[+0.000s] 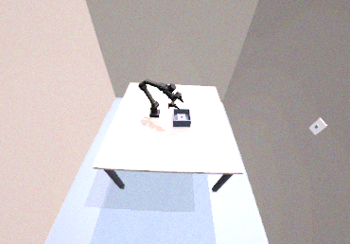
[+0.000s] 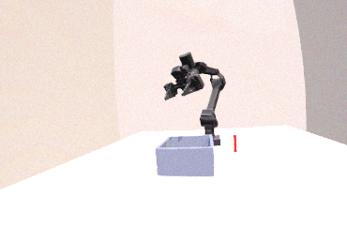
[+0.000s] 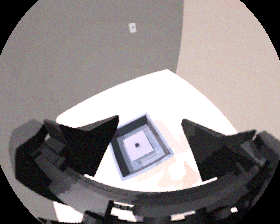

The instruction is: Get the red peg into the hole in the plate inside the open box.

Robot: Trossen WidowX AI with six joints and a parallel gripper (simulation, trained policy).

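Now: the red peg 16 cm behind my gripper tip, 23 cm to the left of it and 22 cm below it. Round my gripper tip: grey-blue box: 1 cm ahead, 5 cm to the left, 24 cm below; plate: 1 cm ahead, 5 cm to the left, 22 cm below.
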